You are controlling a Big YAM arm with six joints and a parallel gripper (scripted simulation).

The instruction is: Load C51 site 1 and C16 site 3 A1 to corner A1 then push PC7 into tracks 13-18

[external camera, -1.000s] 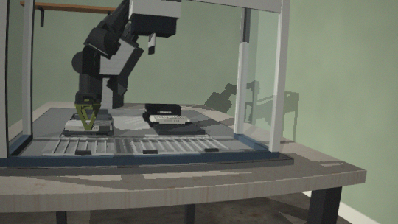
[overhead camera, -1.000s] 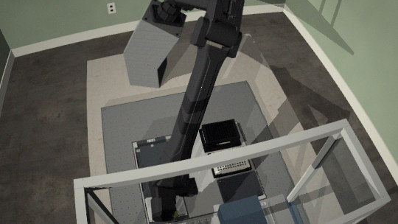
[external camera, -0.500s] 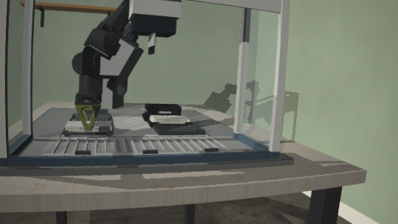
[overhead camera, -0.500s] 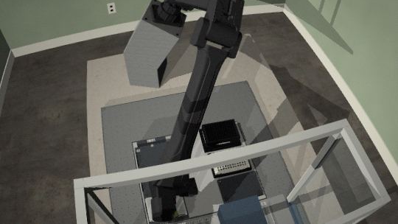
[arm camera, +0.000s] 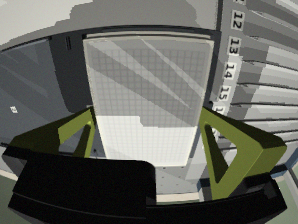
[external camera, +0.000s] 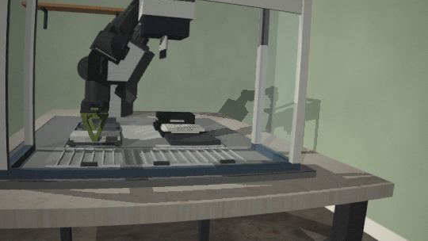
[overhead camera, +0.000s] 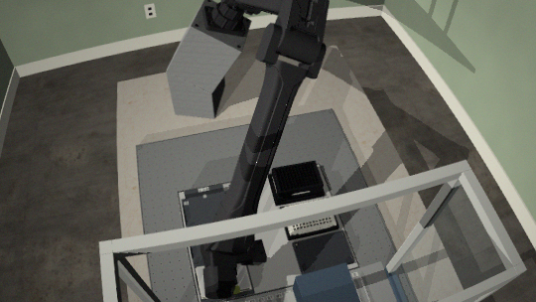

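The white block lies right at my hand. From my hand the other things lie so: nest S1: 230 mm behind, 250 mm to the left, 20 mm below; frame post: 290 mm ahead, 140 mm to the right, 230 mm above; dark carrier PC7: 100 mm behind, 10 mm below.
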